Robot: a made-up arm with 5 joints.
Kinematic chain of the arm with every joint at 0, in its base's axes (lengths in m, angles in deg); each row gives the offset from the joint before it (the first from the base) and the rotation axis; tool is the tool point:
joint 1: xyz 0 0 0.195 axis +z
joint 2: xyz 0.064 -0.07 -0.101 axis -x
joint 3: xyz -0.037 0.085 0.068 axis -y
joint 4: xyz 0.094 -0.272 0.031 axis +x
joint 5: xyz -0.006 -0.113 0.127 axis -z
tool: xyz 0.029 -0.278 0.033
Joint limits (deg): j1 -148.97..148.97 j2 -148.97..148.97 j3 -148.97..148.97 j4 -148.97..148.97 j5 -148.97..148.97
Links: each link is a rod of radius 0.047 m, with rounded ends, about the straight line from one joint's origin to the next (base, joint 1, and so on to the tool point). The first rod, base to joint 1, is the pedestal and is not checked.
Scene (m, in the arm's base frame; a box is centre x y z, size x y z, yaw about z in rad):
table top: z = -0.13
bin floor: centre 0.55 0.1 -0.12 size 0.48 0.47 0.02 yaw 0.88
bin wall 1: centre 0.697 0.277 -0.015 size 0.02 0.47 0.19 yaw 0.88
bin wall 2: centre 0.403 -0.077 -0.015 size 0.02 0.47 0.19 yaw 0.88
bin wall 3: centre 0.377 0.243 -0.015 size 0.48 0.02 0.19 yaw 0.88
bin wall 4: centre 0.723 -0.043 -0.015 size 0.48 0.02 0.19 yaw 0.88
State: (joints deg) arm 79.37 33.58 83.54 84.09 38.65
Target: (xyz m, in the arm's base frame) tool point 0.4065 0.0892 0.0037
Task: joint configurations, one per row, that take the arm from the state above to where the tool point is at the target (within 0.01 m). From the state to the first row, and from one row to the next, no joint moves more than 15 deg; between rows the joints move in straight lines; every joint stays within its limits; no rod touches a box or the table.
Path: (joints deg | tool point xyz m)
1: 73.47 27.32 73.08 98.40 47.13 | 0.4562 0.1753 0.1288
2: 67.56 21.05 62.63 112.71 55.62 | 0.4065 0.0892 0.0037

